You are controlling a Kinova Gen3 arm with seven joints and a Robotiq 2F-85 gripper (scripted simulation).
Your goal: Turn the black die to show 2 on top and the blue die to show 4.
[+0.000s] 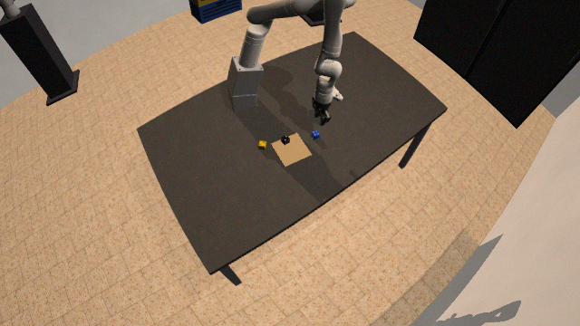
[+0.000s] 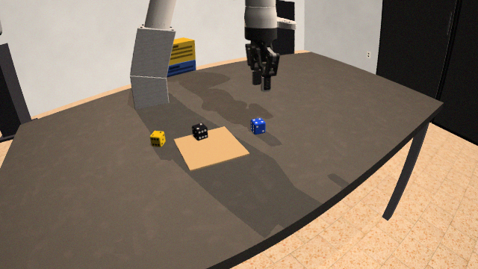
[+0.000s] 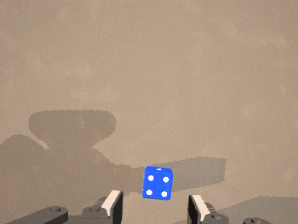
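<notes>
Now: the blue die 120 mm below my hand and 10 mm to the right of it. From my hand the other things lie so: yellow die (260 mm to the right, 120 mm below, 50 mm behind); tan mat (140 mm to the right, 130 mm below, 20 mm ahead); black die (150 mm to the right, 110 mm below, 30 mm behind).
</notes>
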